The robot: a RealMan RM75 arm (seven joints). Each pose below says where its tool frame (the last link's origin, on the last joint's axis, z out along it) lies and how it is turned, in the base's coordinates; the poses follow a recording.
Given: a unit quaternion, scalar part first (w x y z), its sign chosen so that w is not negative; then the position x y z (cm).
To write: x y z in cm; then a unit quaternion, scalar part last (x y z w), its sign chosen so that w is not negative. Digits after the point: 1 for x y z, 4 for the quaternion.
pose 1, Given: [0.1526, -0.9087, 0.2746, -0.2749, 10.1, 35.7, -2.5]
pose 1, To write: [10.1, 35.7, -2.5, -0.9087, 0.2746, -0.2749, 0.1526]
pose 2, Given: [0.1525, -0.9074, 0.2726, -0.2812, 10.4, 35.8, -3.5]
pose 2, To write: [10.4, 35.8, -3.5, -0.9074, 0.2726, -0.2812, 0.1525]
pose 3, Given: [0.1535, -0.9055, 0.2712, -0.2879, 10.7, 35.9, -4.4]
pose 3, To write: [10.7, 35.9, -4.4, -0.9055, 0.2712, -0.2879, 0.1535]
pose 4, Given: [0.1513, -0.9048, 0.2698, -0.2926, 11.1, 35.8, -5.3]
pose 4, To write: [11.1, 35.8, -5.3, -0.9048, 0.2698, -0.2926, 0.1513]
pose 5, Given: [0.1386, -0.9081, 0.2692, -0.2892, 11.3, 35.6, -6.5]
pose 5, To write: [11.3, 35.6, -6.5, -0.9081, 0.2692, -0.2892, 0.1386]
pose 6, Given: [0.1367, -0.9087, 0.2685, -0.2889, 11.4, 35.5, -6.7]
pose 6, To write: [11.4, 35.5, -6.7, -0.9087, 0.2685, -0.2889, 0.1367]
